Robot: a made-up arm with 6 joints. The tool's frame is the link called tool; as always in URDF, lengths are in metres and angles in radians. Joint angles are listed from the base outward.
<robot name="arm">
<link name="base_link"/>
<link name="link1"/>
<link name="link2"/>
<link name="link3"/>
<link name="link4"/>
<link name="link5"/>
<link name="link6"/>
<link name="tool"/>
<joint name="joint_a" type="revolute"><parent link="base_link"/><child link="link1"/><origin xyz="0.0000 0.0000 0.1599"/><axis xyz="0 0 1"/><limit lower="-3.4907" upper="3.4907"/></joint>
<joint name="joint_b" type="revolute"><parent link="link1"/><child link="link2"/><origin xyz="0.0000 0.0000 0.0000" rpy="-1.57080 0.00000 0.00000"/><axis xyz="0 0 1"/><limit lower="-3.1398" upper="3.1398"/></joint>
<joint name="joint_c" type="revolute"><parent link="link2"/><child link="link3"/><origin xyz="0.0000 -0.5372 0.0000" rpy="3.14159 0.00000 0.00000"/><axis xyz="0 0 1"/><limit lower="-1.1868" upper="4.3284"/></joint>
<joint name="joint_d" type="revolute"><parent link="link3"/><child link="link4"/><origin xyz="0.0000 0.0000 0.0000" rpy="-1.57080 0.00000 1.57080"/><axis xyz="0 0 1"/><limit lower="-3.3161" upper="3.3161"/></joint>
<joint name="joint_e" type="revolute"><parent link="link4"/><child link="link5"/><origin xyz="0.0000 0.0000 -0.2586" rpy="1.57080 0.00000 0.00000"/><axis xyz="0 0 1"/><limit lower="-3.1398" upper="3.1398"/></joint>
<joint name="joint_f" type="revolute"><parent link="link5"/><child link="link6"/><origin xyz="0.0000 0.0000 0.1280" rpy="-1.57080 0.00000 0.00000"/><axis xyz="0 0 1"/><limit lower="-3.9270" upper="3.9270"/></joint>
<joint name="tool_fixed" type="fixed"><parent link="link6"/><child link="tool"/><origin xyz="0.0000 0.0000 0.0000" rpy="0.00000 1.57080 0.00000"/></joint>
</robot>
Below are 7 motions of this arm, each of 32 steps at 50 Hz.
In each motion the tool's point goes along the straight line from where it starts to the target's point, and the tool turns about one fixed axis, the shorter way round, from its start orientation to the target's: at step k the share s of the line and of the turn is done. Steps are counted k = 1, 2, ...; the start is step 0. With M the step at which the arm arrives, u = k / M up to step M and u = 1 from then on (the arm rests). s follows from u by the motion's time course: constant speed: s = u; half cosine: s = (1 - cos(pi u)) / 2; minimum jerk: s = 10 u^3 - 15 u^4 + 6 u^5.
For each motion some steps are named. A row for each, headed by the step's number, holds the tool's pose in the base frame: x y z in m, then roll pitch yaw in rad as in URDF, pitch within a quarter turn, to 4 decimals.
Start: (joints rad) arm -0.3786 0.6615 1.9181 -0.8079 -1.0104 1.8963
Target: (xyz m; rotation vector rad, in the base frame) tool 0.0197 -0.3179 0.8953 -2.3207 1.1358 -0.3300
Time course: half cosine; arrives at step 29
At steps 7, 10, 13, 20, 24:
7: 0.3738 -0.2733 0.8140 -1.7487 -0.2228 0.1754
10: 0.3209 -0.2800 0.8262 -1.8466 -0.1348 0.0285
13: 0.2580 -0.2879 0.8406 -1.9773 -0.0503 -0.1552
20: 0.1097 -0.3066 0.8746 -2.3290 0.0408 -0.6195
24: 0.0491 -0.3142 0.8886 -2.4783 0.0291 -0.8135

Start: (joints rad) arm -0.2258 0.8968 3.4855 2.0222 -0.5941 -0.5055
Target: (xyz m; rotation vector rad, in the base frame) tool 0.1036 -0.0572 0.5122 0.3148 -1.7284 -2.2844
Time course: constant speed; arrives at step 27
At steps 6, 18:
6: 0.1382 0.0054 0.5283 1.3846 -0.1750 -2.8166
18: 0.1184 -0.0304 0.5191 1.3348 -0.0659 -2.8066

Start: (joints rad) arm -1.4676 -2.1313 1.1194 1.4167 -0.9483 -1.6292
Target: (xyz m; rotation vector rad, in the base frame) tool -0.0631 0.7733 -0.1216 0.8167 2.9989 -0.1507
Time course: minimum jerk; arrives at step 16
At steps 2, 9, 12, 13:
2: -0.0910 0.6938 -0.2770 -2.9069 -0.0587 2.6086
9: -0.0740 0.7423 -0.1823 -2.9978 0.0101 2.6128
12: -0.0660 0.7649 -0.1380 -3.0402 0.0423 2.6126
13: -0.0645 0.7694 -0.1293 -3.0485 0.0486 2.6124

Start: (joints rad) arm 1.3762 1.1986 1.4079 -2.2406 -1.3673 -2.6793
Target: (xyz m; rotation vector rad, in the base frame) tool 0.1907 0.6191 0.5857 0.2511 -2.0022 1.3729
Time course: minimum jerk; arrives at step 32
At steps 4, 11, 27, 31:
4: 0.0737 0.7725 0.3152 -2.1332 -0.6901 2.8544
11: 0.0986 0.7398 0.3728 -2.0706 -0.6885 2.8559
27: 0.1872 0.6237 0.5775 -1.8484 -0.6833 2.8619
31: 0.1907 0.6191 0.5856 -1.8397 -0.6831 2.8622

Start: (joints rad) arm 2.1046 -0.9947 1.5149 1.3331 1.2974 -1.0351
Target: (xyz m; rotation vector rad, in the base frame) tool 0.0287 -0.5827 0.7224 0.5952 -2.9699 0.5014
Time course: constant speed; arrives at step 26
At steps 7, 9, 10, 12, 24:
7: 0.2991 -0.6066 0.5635 -2.9693 -0.0272 -2.3847
9: 0.2706 -0.6041 0.5802 -2.9569 -0.0407 -2.4241
10: 0.2564 -0.6028 0.5886 -2.9506 -0.0472 -2.4438
12: 0.2279 -0.6003 0.6053 -2.9374 -0.0599 -2.4835
24: 0.0572 -0.5852 0.7057 -2.8486 -0.1241 -2.7257

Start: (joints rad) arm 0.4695 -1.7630 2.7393 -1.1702 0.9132 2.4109
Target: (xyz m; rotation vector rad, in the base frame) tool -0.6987 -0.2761 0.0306 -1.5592 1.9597 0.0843
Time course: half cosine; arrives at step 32
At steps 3, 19, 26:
3: -0.6007 -0.3578 -0.1667 -2.6743 0.7203 -0.8858
19: -0.6632 -0.3057 -0.0410 -2.7528 0.6023 -1.4158
26: -0.6903 -0.2831 0.0136 -2.7605 0.5444 -1.6288

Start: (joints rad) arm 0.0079 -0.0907 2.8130 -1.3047 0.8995 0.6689
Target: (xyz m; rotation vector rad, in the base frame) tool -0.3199 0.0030 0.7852 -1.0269 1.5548 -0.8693
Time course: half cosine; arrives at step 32
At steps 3, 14, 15, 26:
3: -0.2717 -0.0350 0.8739 -2.5764 0.0646 -2.2664
14: -0.2904 -0.0202 0.8394 -2.3006 0.2348 -2.0736
15: -0.2928 -0.0183 0.8350 -2.2625 0.2524 -2.0453
26: -0.3157 -0.0003 0.7928 -1.8673 0.3608 -1.7391

